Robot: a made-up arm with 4 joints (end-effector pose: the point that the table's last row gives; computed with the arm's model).
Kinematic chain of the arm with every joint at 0, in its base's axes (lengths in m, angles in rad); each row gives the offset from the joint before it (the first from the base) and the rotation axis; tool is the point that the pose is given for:
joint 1: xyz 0 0 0.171 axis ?
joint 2: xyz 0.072 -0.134 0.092 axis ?
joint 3: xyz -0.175 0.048 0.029 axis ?
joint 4: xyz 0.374 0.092 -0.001 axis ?
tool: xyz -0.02 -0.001 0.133
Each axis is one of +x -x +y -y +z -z.
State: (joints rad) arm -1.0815 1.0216 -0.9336 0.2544
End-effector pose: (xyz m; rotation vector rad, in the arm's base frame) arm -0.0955 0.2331 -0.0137 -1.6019 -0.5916 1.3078
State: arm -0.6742 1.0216 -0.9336 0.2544
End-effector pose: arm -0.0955 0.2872 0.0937 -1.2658 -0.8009 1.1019
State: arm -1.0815 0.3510 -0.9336 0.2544
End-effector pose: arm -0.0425 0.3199 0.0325 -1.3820 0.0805 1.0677
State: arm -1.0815 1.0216 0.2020 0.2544
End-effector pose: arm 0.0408 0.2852 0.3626 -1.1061 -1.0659 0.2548
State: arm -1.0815 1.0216 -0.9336 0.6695
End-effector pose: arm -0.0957 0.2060 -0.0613 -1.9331 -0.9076 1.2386
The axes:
joint 1: +x
joint 2: -y
joint 3: -z
joint 4: -x

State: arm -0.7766 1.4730 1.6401 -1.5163
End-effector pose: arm 0.0145 -0.4120 0.3742 1.7059 -1.8169 0.5181
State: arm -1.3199 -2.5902 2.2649 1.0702
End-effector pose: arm 0.3262 0.0132 0.6815 0.9273 -0.8130 0.6412
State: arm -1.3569 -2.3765 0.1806 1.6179
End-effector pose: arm -0.0664 -0.0555 0.0856 1.1478 -2.7991 -0.2641
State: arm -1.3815 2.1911 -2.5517 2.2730
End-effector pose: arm 0.4540 -0.3478 0.1557 -0.1831 0.8867 -0.5959
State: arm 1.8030 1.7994 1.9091 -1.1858
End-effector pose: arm 0.0700 0.3272 -0.1724 -0.9401 0.6399 1.4338
